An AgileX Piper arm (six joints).
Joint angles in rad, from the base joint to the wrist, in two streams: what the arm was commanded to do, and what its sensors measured. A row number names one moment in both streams.
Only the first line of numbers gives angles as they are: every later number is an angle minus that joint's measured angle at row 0.
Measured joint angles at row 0:
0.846, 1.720, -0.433, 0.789, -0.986, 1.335
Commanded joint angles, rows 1 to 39:
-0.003, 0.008, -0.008, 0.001, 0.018, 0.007
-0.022, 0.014, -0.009, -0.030, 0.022, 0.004
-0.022, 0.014, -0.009, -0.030, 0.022, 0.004
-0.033, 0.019, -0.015, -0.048, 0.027, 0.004
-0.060, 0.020, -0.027, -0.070, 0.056, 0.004
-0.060, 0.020, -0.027, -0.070, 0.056, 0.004
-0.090, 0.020, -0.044, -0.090, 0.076, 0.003
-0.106, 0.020, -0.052, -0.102, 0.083, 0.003
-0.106, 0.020, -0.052, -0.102, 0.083, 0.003
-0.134, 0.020, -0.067, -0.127, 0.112, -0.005
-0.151, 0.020, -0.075, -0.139, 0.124, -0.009
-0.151, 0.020, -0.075, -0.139, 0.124, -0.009
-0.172, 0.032, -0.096, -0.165, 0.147, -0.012
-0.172, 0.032, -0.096, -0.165, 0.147, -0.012
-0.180, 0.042, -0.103, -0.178, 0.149, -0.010
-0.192, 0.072, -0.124, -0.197, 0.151, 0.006
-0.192, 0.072, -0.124, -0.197, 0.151, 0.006
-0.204, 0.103, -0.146, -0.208, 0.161, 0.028
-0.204, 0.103, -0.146, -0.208, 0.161, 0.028
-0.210, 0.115, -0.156, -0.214, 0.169, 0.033
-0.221, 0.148, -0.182, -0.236, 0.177, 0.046
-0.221, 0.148, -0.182, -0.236, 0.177, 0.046
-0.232, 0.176, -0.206, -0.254, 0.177, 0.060
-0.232, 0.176, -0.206, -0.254, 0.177, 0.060
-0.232, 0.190, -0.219, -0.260, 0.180, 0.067
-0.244, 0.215, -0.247, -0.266, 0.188, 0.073
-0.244, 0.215, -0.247, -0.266, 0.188, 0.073
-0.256, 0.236, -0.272, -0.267, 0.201, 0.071
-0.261, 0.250, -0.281, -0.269, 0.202, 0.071
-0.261, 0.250, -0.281, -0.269, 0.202, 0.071
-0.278, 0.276, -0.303, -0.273, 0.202, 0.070
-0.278, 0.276, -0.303, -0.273, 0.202, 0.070
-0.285, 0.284, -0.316, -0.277, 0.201, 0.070
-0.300, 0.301, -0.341, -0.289, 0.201, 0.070
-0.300, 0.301, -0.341, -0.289, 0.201, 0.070
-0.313, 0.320, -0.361, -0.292, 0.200, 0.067
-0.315, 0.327, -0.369, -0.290, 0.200, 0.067
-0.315, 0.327, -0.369, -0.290, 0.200, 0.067
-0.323, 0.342, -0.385, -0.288, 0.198, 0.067
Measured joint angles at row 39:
-0.310, 0.326, -0.358, -0.272, 0.197, 0.071
